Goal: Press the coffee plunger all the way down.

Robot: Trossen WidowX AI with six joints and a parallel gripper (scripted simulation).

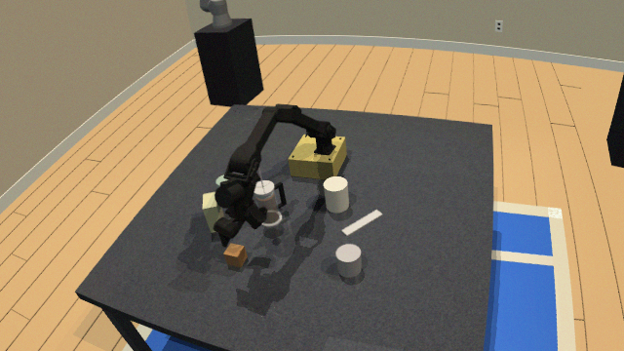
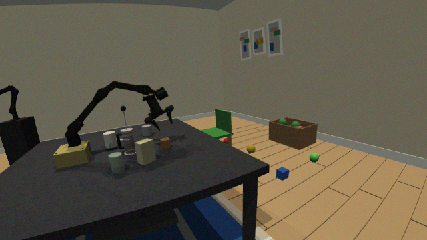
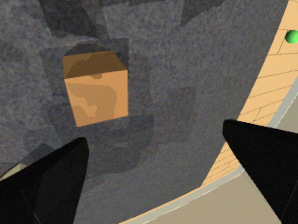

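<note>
Now: the glass coffee press 240 mm behind my gripper tip, 10 mm to the right of it and 10 mm above it. Round my gripper tip: grey cylinder: 320 mm to the left, 120 mm behind, 80 mm below; then pale green cylinder: 280 mm behind, 230 mm to the right, 80 mm below; then cream box: 180 mm to the right, 140 mm behind, 60 mm below.
</note>
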